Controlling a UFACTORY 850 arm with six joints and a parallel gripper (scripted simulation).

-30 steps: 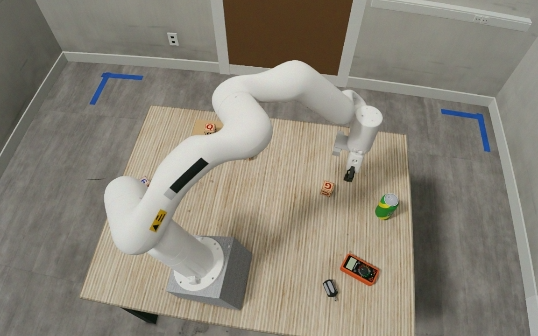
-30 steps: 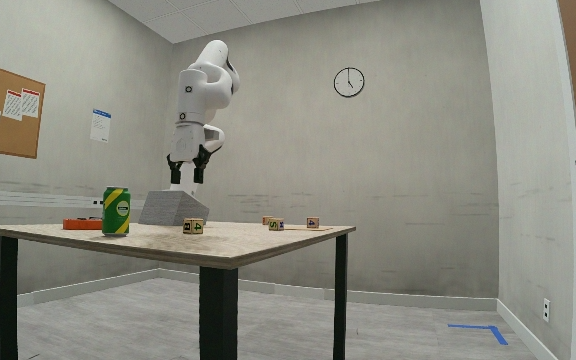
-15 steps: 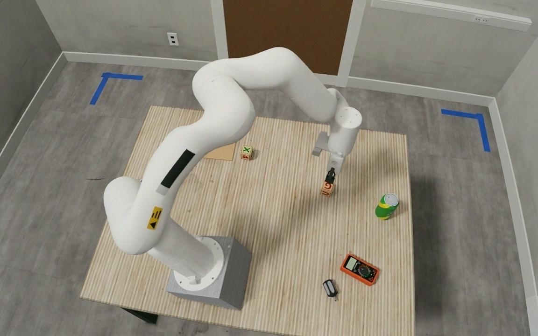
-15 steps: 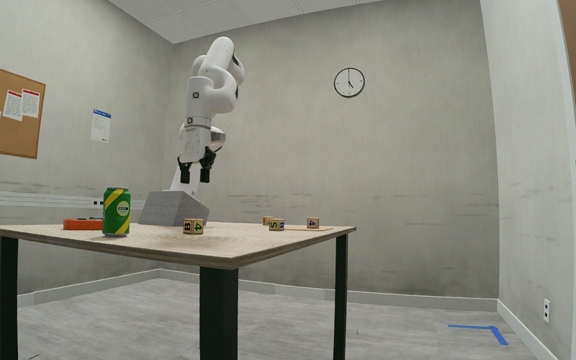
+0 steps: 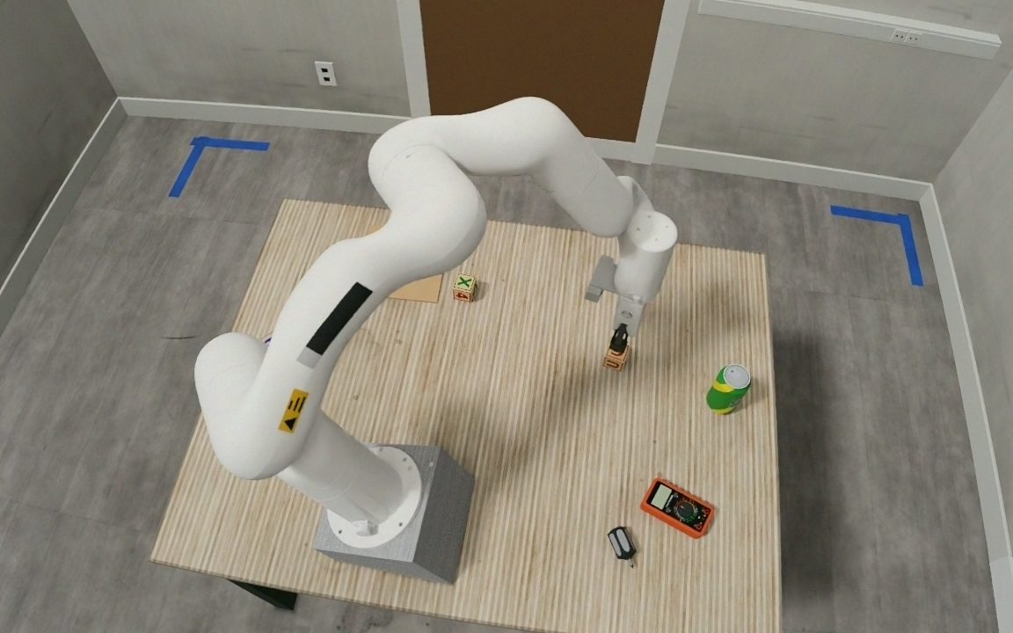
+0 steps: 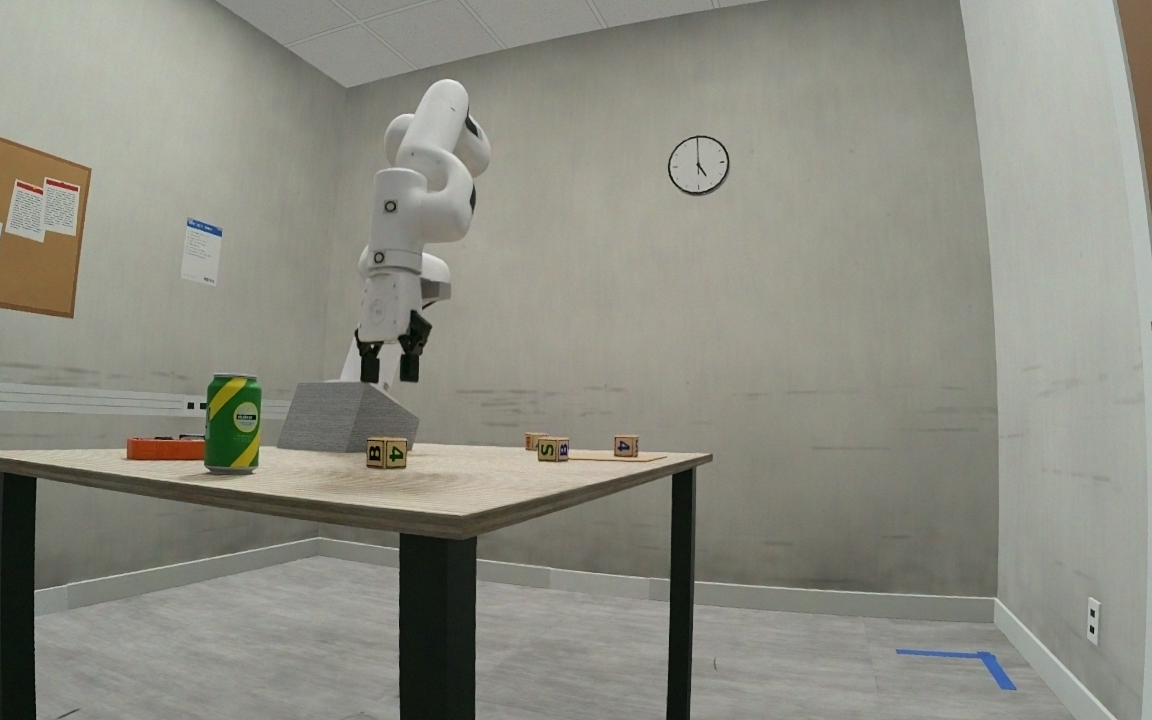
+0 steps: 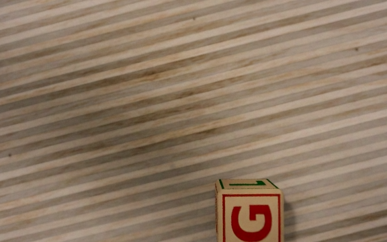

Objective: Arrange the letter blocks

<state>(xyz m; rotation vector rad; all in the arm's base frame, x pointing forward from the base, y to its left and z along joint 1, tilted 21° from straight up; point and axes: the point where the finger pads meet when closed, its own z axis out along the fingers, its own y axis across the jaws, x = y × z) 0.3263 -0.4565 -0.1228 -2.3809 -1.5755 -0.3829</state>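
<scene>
My hand is 11 cm above the G block. Also, from my hand: soda can (22 cm to the right, 10 cm behind, 7 cm below); then X block (32 cm to the left, 18 cm ahead, 11 cm below); then orange multimeter (33 cm behind, 12 cm below, 9 cm to the right).
</scene>
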